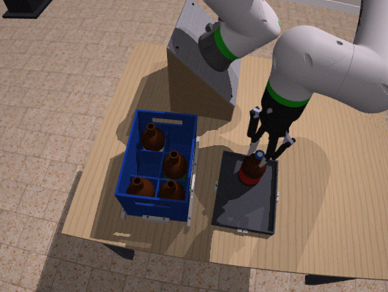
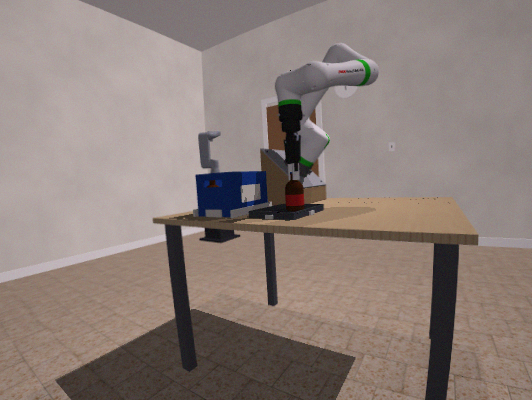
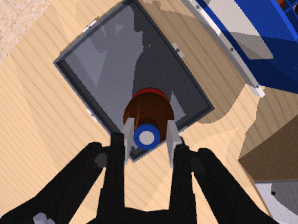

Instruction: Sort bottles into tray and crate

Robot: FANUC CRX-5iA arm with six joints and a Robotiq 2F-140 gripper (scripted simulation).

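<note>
Right now the capped bottle is 80 mm below my hand. The rest, counted from my hand: dark grey tray 150 mm below, 60 mm ahead; then blue crate 280 mm to the right, 80 mm below, 50 mm ahead.
</note>
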